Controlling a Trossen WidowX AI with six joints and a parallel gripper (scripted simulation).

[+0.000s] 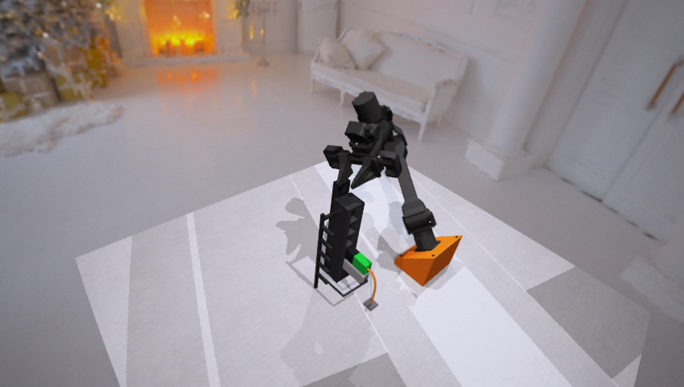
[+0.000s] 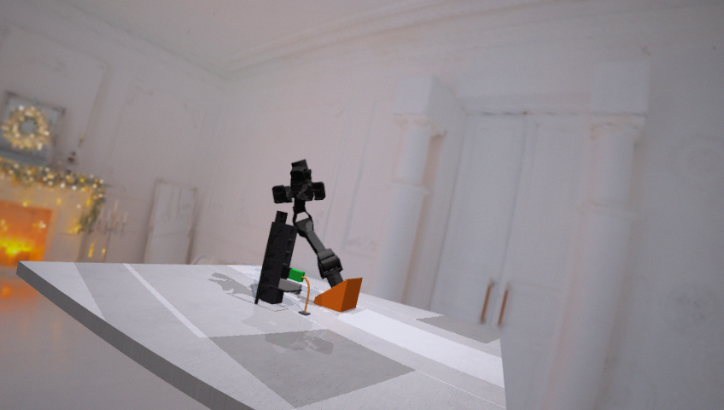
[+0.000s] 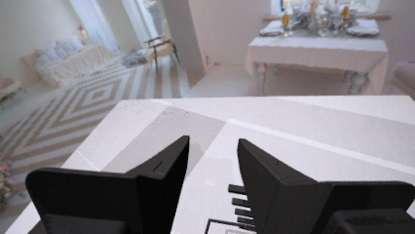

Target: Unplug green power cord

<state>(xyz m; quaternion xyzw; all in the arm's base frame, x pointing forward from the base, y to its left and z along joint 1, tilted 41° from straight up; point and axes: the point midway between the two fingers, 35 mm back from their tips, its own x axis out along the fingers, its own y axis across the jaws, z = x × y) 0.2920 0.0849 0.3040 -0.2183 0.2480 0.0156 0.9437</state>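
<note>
Now: the green plug 6 cm behind my gripper tip, 3 cm to the left of it and 24 cm below it.
</note>
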